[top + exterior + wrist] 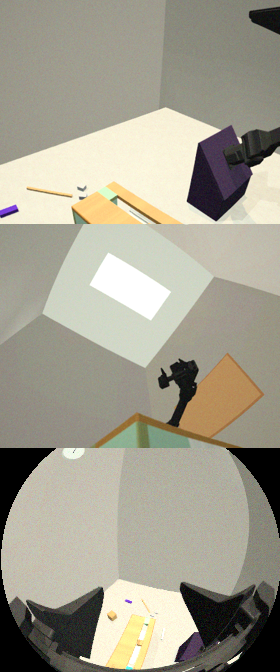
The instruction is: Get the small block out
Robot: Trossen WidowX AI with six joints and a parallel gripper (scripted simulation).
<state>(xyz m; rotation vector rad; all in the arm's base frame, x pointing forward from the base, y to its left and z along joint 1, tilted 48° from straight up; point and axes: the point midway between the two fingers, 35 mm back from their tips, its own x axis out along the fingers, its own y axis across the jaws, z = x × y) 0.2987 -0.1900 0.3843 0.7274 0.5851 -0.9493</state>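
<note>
My gripper tip is now 40 mm short of the block, 110 mm to the left of it and 480 mm above it. From my gripper tip the other things lie so: box 20 mm ahead, 90 mm to the right, 500 mm below; orange stick 160 mm ahead, 480 mm to the right, 560 mm below.
</note>
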